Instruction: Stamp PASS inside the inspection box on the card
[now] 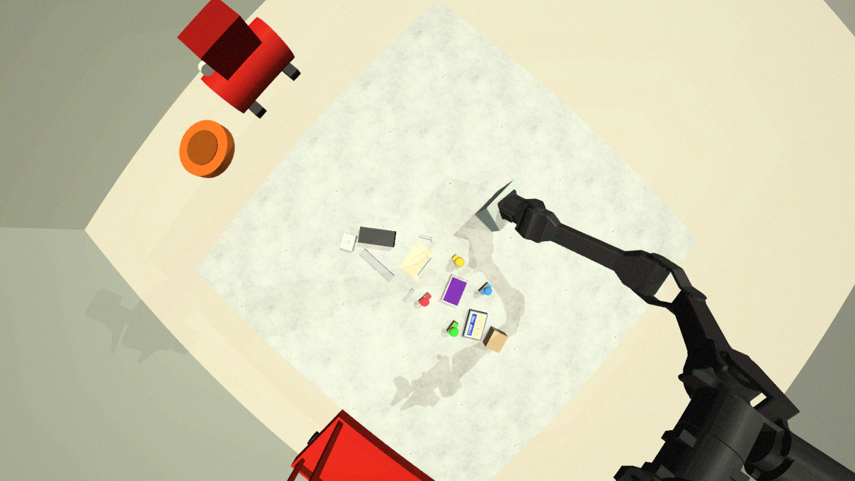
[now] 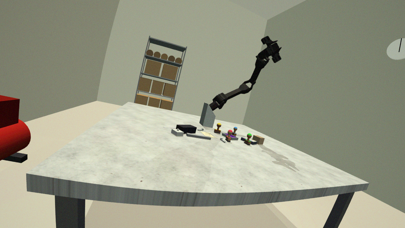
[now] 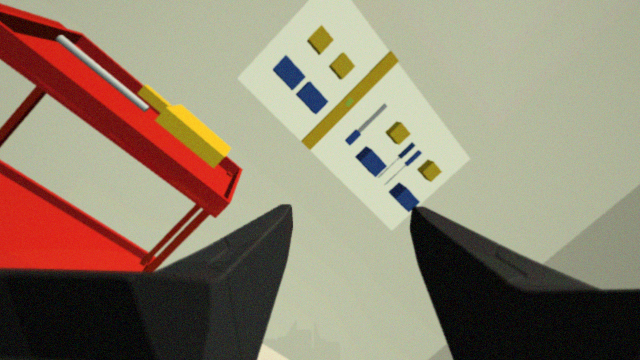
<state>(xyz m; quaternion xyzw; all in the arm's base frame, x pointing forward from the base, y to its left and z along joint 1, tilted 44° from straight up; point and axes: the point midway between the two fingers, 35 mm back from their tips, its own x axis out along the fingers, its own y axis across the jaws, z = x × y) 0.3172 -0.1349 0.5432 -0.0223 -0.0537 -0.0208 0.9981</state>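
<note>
The green-knobbed stamp lies 50 mm ahead of my gripper tip, 80 mm to the right of it and 640 mm below it. Also, from my gripper tip: cardboard box 30 mm behind, 40 mm to the left, 640 mm below; red-knobbed stamp 60 mm ahead, 200 mm to the right, 640 mm below; blue-knobbed stamp 110 mm behind, 110 mm to the right, 640 mm below.
</note>
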